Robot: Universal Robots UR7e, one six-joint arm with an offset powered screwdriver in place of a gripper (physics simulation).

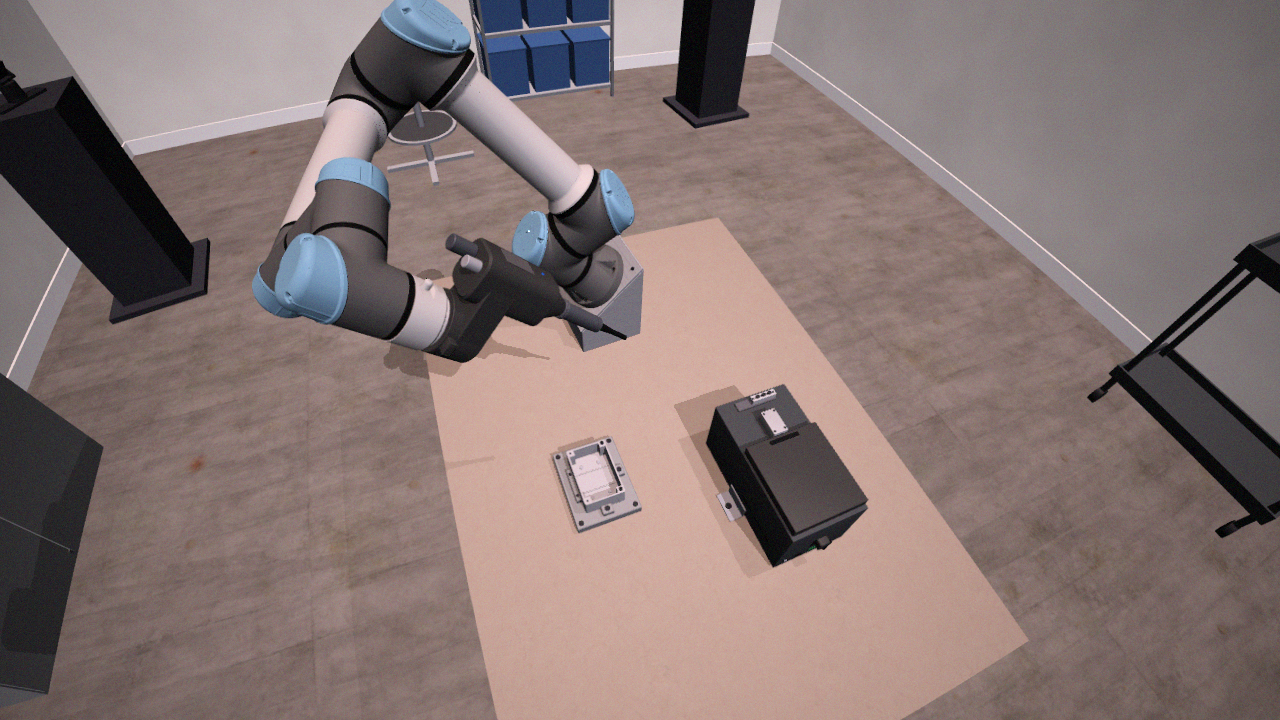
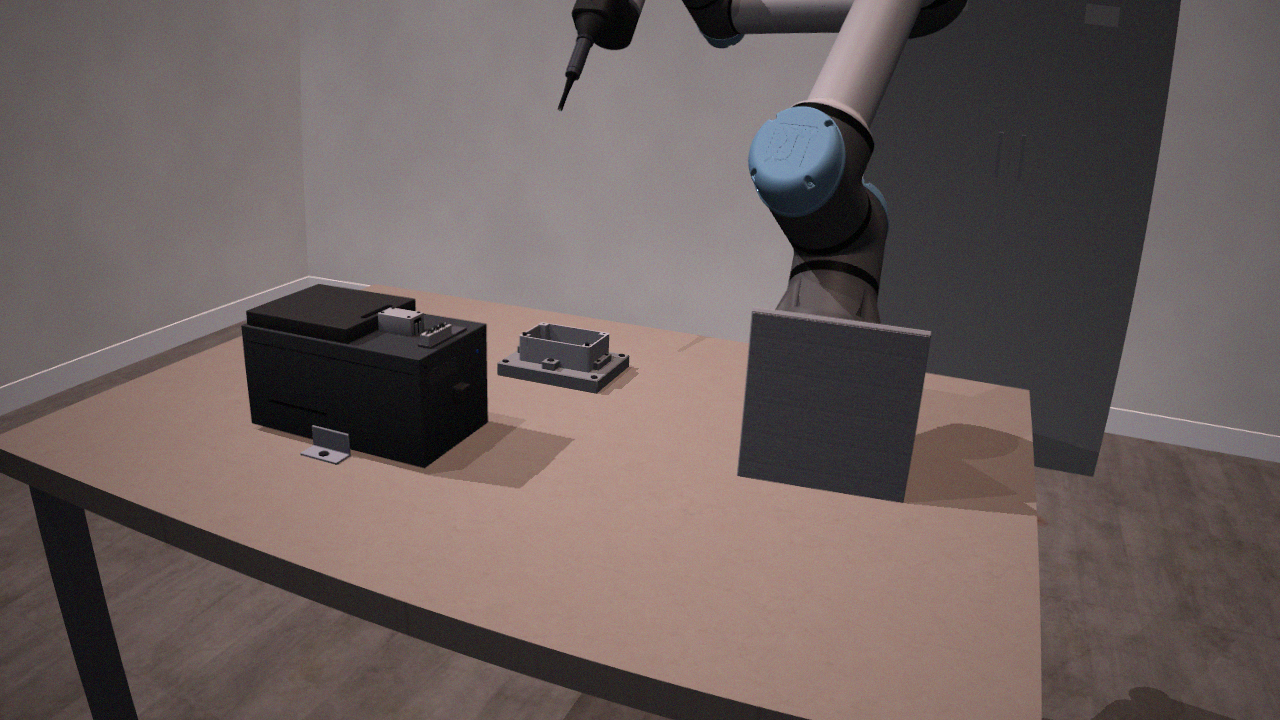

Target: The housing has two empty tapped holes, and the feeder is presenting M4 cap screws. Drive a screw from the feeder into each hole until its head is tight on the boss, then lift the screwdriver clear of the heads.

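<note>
The screwdriver (image 1: 624,336) (image 2: 561,108) is held high above the table, tilted, with its bit pointing down and away from the arm. It is well apart from the housing and the feeder. No screw can be made out at its thin dark tip. The grey open-topped housing (image 1: 597,504) (image 2: 559,351) sits on a grey fixture plate (image 1: 595,520) (image 2: 546,377). Dark spots show at its corners, but which holes are empty is too small to tell. The black feeder (image 1: 805,479) (image 2: 331,385) stands beside it, with a small row of dark-topped pieces (image 1: 762,394) (image 2: 435,333) at one end.
A light block (image 1: 773,420) (image 2: 400,320) is on the feeder top. A metal bracket (image 1: 729,505) is at the feeder's side facing the housing, and another bracket (image 2: 326,454) is on its opposite side. The table (image 1: 716,626) (image 2: 671,537) carries these and the robot's base. A dark cart (image 1: 1199,429) stands at the right.
</note>
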